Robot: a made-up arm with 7 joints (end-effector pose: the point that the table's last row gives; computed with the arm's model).
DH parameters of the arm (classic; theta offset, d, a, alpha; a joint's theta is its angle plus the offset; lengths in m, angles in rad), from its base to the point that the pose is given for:
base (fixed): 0 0 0 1.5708
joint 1: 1.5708 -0.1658 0 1.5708
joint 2: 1.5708 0 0 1.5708
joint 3: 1.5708 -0.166 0 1.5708
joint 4: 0 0 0 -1.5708
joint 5: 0 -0.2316 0 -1.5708
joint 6: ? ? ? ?
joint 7: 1.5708 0 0 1.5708
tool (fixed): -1.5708 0 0 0
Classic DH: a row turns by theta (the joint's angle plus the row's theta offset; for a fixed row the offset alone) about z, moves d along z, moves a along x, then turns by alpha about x.
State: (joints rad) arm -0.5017 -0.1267 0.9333 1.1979 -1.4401 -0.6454 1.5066
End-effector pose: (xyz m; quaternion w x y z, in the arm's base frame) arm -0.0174 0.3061 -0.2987 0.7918 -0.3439 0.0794 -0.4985
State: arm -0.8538 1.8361 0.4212 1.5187 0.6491 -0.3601 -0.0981
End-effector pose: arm 0.2427 0.3128 -0.0685 0.5912 0.2155 -0.6046 -0.4883
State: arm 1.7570 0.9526 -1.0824 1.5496 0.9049 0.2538 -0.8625
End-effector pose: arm 0.2410 0.1866 0.1560 0.3678 0.2694 -0.8855 0.0901
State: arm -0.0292 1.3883 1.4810 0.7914 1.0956 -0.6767 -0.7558
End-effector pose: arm 0.0177 0.5189 0.1012 0.2536 -0.2860 0.6764 -0.6295
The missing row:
joint 6: -1.5708 0 0 1.5708
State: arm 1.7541 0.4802 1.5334 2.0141 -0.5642 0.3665 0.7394
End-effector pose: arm -0.0383 0.3820 0.0009 0.0258 0.2894 -0.7907 0.5389
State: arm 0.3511 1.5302 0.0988 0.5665 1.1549 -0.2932 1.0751
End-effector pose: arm 0.1170 0.5274 0.0403 0.6032 0.1410 -0.7676 -0.1647
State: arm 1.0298 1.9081 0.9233 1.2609 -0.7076 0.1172 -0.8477
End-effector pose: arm -0.1409 0.3309 0.2399 0.4032 -0.8169 0.1902 -0.3661
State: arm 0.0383 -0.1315 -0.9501 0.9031 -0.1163 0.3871 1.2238
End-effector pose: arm 0.1167 -0.0214 -0.2831 0.5993 -0.5810 0.0321 -0.5497
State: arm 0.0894 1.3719 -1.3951 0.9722 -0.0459 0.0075 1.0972
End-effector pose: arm 0.0550 0.4192 -0.2393 0.7178 -0.1716 0.4005 -0.5431
